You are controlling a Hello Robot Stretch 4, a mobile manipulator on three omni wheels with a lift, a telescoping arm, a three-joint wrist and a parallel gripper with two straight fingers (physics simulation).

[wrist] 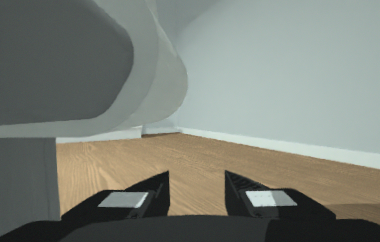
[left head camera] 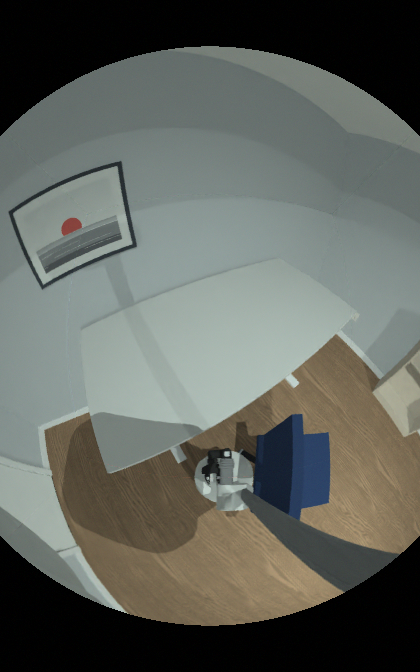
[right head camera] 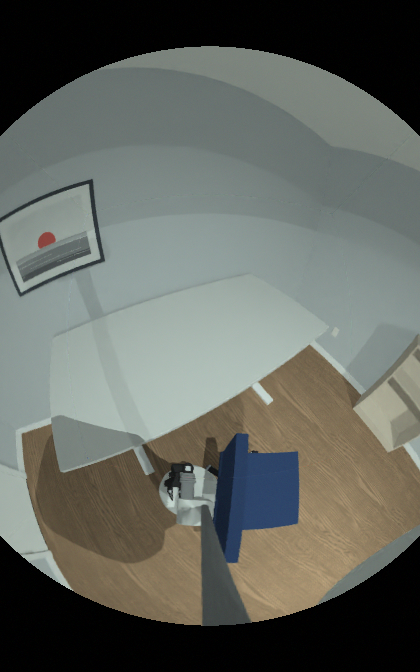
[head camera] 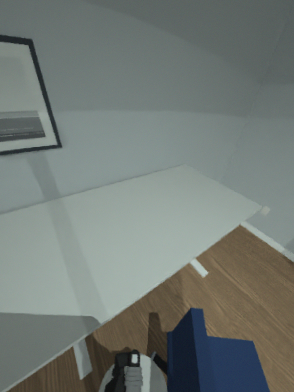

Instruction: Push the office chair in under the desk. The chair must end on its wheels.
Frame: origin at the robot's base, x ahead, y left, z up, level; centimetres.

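Seen in the pictures: gripper, fingertip midpoint: (wrist: pixel 197 187).
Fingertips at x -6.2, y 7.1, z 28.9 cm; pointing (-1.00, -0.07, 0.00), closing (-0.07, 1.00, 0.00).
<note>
A point is followed by its place in that frame.
The blue office chair (head camera: pixel 187 355) @[z 84.8, x 14.3, y -17.3 cm] (left head camera: pixel 280 465) (right head camera: pixel 231 495) appears upright, right beside the robot's base. Its tall backrest is on the base side and its seat points right, away from the base. A black leg shows at the base's edge; whether they touch is unclear, and most wheels are hidden. The white desk (head camera: pixel 125 235) @[z 92.2, x 56.0, y 7.2 cm] (left head camera: pixel 215 350) (right head camera: pixel 190 360) stands ahead against the wall. The chair is outside its front edge, toward the right. My gripper (wrist: pixel 197 187) @[z 28.9, x -6.2, y 7.1 cm] is open and empty in the wrist view, low over the floor. In the head views it is folded over the base, left of the chair.
The robot's round white base (left head camera: pixel 201 482) (right head camera: pixel 166 492) is close to the desk's front edge and left foot (head camera: pixel 83 360) (left head camera: pixel 178 454) (right head camera: pixel 144 461). The desk's right foot (head camera: pixel 201 268) (left head camera: pixel 292 380) (right head camera: pixel 262 393) sticks out ahead of the chair. A beige bookshelf (left head camera: pixel 389 391) (right head camera: pixel 371 406) stands at the right wall.
</note>
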